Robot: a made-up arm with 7 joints. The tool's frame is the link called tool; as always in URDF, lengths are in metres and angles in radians. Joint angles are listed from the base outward. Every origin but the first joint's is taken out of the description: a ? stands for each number. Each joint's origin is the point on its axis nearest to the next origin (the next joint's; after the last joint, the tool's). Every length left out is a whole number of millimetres.
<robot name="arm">
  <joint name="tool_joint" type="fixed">
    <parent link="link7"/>
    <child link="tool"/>
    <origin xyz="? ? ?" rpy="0 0 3.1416"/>
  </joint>
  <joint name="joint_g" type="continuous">
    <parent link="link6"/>
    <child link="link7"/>
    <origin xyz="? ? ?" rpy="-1.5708 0 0"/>
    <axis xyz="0 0 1"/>
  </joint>
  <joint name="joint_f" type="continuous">
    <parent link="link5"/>
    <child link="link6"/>
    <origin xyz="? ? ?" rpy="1.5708 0 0"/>
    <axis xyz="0 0 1"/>
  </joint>
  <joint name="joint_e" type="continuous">
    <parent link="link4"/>
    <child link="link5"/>
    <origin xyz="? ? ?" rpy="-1.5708 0 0"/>
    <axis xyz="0 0 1"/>
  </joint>
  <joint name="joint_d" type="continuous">
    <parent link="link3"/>
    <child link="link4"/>
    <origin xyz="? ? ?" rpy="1.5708 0 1.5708"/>
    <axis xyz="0 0 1"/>
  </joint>
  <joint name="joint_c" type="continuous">
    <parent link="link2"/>
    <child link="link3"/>
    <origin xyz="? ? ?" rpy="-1.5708 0 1.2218"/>
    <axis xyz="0 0 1"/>
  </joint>
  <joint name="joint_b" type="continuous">
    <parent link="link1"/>
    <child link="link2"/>
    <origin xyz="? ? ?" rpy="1.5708 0 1.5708"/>
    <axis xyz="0 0 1"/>
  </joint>
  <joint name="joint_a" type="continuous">
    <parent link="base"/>
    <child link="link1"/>
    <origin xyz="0 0 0" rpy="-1.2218 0 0"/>
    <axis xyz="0 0 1"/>
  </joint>
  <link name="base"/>
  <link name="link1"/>
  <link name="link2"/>
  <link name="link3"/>
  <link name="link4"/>
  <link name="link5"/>
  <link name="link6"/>
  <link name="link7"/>
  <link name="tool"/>
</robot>
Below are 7 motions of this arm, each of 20 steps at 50 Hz.
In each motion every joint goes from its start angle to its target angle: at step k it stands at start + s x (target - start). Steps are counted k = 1, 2, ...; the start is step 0. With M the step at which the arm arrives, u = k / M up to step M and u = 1 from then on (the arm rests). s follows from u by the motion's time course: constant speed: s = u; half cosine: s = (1 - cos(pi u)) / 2; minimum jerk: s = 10 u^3 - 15 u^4 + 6 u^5.
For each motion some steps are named. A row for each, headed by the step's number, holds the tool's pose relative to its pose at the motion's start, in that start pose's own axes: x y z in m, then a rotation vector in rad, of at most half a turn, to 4 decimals.
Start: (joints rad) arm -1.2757 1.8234 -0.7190 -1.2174 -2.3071 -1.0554 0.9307
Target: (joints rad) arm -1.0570 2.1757 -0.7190 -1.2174 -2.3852 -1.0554 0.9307
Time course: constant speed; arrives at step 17
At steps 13, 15, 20:
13: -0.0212 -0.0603 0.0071 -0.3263 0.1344 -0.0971
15: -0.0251 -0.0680 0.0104 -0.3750 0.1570 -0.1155
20: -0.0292 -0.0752 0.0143 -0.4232 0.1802 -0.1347

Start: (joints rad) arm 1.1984 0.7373 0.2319 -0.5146 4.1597 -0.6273 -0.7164
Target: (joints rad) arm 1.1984 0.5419 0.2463 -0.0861 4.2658 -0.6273 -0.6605
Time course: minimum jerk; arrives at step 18
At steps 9, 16, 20:
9: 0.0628 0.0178 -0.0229 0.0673 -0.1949 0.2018
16: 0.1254 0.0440 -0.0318 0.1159 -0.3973 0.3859
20: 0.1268 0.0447 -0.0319 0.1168 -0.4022 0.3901

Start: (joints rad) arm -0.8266 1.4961 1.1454 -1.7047 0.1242 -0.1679 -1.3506
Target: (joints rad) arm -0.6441 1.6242 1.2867 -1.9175 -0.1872 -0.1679 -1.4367
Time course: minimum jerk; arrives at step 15
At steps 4, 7, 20:
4: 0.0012 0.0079 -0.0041 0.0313 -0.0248 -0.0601
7: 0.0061 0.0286 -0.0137 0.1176 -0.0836 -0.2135
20: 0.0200 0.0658 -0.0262 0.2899 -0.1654 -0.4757

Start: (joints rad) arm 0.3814 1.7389 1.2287 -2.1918 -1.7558 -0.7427 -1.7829
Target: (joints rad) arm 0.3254 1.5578 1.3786 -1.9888 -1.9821 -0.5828 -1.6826
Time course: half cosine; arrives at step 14
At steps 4, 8, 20:
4: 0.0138 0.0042 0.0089 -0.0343 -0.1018 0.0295
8: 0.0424 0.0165 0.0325 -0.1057 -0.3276 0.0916
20: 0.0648 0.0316 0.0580 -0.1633 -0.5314 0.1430

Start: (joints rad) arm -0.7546 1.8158 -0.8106 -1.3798 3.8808 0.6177 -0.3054
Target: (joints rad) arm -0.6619 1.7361 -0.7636 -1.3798 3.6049 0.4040 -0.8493
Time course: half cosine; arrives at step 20
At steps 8, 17, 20:
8: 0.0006 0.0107 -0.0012 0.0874 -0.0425 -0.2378
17: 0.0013 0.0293 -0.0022 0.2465 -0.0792 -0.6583
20: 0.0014 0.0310 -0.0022 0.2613 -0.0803 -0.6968

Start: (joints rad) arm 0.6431 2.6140 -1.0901 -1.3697 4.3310 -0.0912 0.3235
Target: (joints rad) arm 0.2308 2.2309 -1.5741 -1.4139 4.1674 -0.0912 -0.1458
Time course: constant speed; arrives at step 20
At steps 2, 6, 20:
2: 0.0127 0.0087 -0.0051 0.0310 -0.0217 -0.0305
6: 0.0347 0.0296 -0.0148 0.1027 -0.0532 -0.0976
20: 0.0738 0.1242 -0.0382 0.4049 -0.0190 -0.4031

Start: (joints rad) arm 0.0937 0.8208 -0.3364 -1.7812 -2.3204 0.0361 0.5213
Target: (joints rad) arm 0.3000 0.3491 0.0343 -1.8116 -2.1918 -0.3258 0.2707
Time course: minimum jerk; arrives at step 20
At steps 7, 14, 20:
7: 0.0011 -0.0002 0.0019 -0.0645 0.0124 0.0737
14: 0.0052 -0.0117 0.0187 -0.2297 0.0206 0.2764
20: 0.0076 -0.0168 0.0264 -0.2725 0.0186 0.3342

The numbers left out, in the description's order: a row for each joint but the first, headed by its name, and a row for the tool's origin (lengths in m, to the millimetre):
tool: 0 0 0
joint_g: 0 0 0
joint_f: 0 0 0
joint_e: 0.028 -0.23 0
joint_d: 0 -0.019 0
joint_c: 0.161 -0.059 0
joint_b: 0 0 0

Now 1 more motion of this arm.
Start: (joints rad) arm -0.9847 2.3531 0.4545 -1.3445 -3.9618 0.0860 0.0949
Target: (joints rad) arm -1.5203 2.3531 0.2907 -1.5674 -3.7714 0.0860 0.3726
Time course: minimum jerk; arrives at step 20
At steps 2, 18, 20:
2: 0.0006 -0.0006 0.0003 -0.0024 -0.0018 0.0036
18: 0.0572 -0.0638 0.0547 -0.3070 -0.1421 0.3943
20: 0.0576 -0.0643 0.0553 -0.3098 -0.1427 0.3974

